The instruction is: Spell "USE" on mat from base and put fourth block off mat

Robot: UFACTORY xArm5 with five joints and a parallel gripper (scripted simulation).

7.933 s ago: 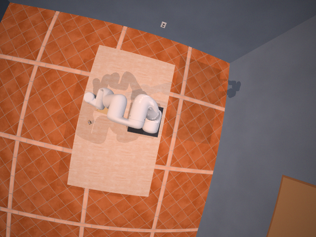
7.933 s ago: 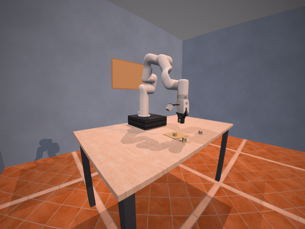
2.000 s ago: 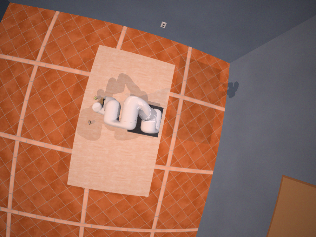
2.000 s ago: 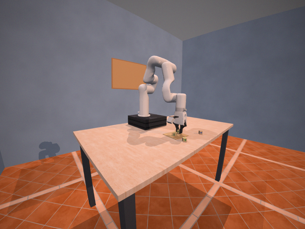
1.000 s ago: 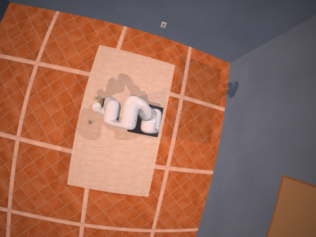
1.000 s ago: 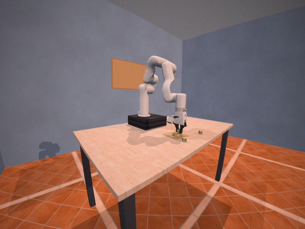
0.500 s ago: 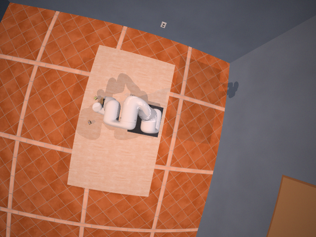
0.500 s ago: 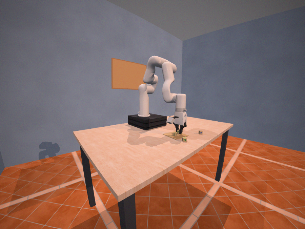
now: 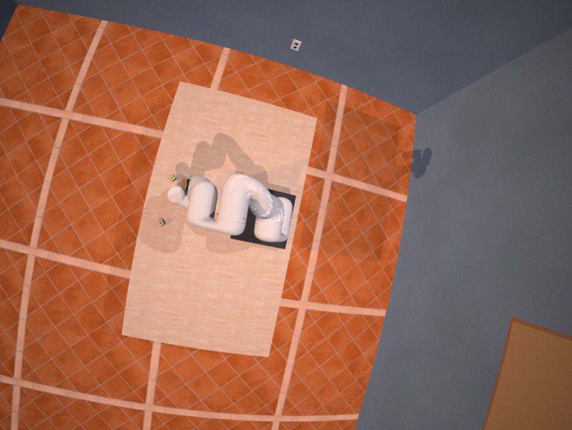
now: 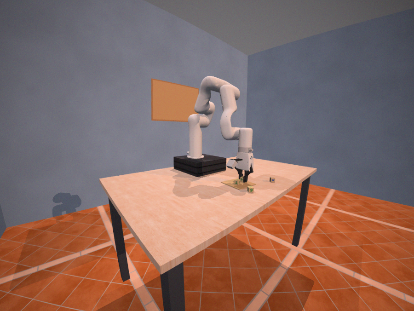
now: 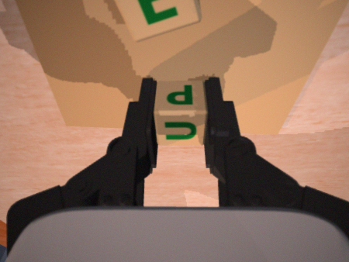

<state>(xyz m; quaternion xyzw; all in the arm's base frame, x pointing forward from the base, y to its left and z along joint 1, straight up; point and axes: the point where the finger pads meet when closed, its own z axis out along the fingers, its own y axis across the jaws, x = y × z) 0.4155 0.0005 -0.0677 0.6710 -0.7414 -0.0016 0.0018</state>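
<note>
Right now my hand is 10 mm above the U block. Also, from my hand: S block (110 mm ahead, 100 mm to the right, 10 mm below); E block (60 mm to the right, 10 mm below); tan mat (40 mm to the right, 20 mm below).
</note>
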